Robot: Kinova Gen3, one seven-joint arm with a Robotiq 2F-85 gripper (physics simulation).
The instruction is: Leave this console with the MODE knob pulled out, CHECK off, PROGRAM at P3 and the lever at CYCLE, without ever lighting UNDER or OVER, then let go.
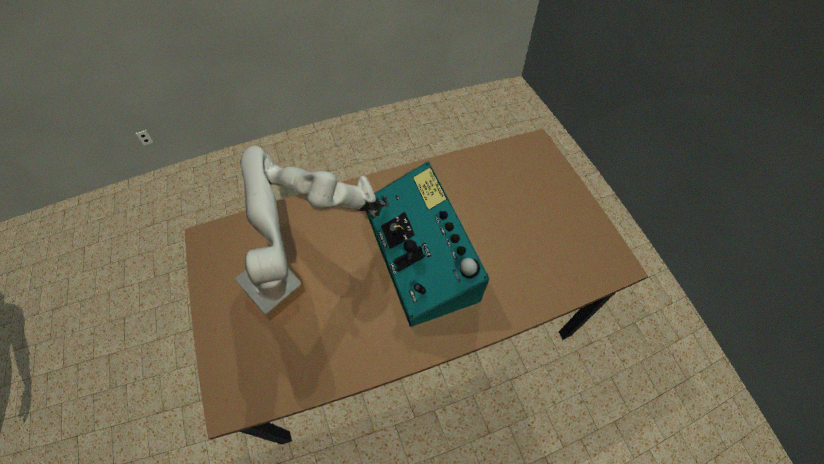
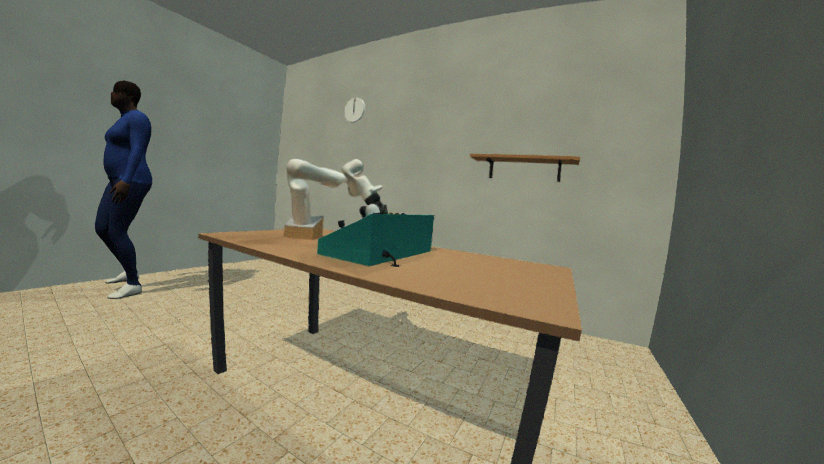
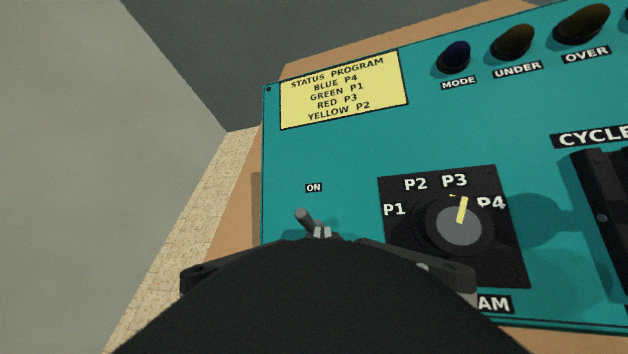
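The teal console [image 1: 446, 299] [image 2: 369, 239] [image 3: 351, 145] stands on the table. My gripper [image 1: 377, 204] [image 2: 374, 208] [image 3: 322, 237] is shut and empty at the console's near left corner. Just past its tip is the small grey toggle [image 3: 307, 221] under the ON label [image 3: 313, 187], with its lever tilted up and left. The PROGRAM dial [image 3: 459, 226] has its yellow pointer aimed up, just right of P3. The MODE lamp [image 3: 453, 56], UNDER lamp [image 3: 512, 40] and OVER lamp [image 3: 581, 24] are dark. The black lever [image 1: 410, 245] sits in its slot [image 3: 600, 193] below the CYCLE label [image 3: 588, 137].
A yellow status card [image 3: 342, 90] [image 1: 429, 189] is on the panel's far corner. A white round knob [image 1: 469, 265] sits at the panel's other end. The brown table [image 1: 547, 219] [image 2: 489, 285] bears the arm's base [image 1: 267, 283]. A person in blue [image 2: 123, 184] stands off to the left. A wall shelf [image 2: 524, 158] hangs behind.
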